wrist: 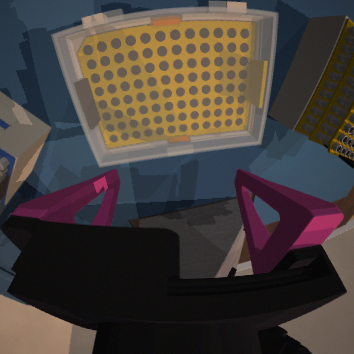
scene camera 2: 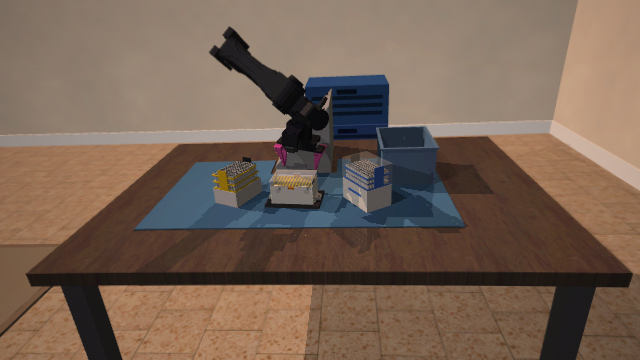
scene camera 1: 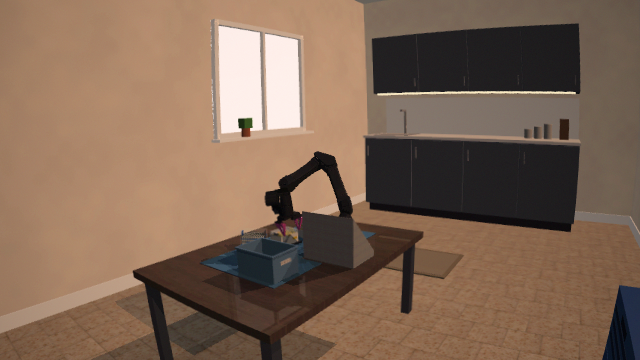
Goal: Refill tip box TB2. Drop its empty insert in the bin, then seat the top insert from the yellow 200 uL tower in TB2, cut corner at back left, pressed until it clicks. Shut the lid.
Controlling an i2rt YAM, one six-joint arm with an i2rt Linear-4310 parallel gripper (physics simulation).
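Tip box TB2 stands on the mat, a clear lid apparently shut over it. A yellow insert lies level inside; its cut corner shows at the upper left in the wrist view. My gripper is open and empty, on the robot-base side of TB2, apart from it, fingertips pointing down. The yellow tower stands beside TB2 with stacked yellow inserts. The blue-grey bin stands beyond the blue tower; its floor is hidden.
The blue tower stands on TB2's other side under a clear cover. A black holder lies under TB2. The blue mat lies on the wooden table. A large grey wedge-shaped block stands near the arm.
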